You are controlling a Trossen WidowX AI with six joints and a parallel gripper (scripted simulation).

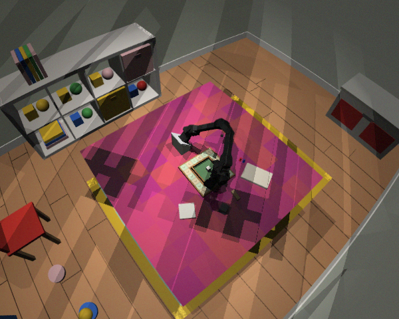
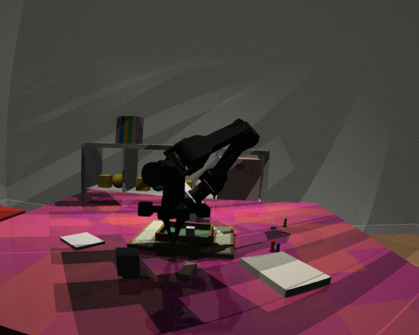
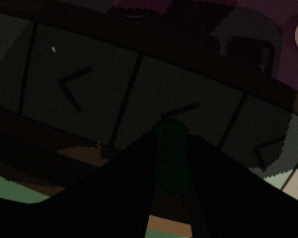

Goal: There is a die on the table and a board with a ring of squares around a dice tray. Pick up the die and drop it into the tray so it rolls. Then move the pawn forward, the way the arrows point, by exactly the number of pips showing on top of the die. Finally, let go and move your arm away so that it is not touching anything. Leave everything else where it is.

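My gripper tip is now 11 cm past the white die and 3 cm to the right of it. Also, from my gripper tip: green dice tray 11 cm behind, 2 cm to the left, 2 cm below; then tan block 15 cm ahead, 7 cm to the left, 2 cm below; then green pawn right at my gripper tip.
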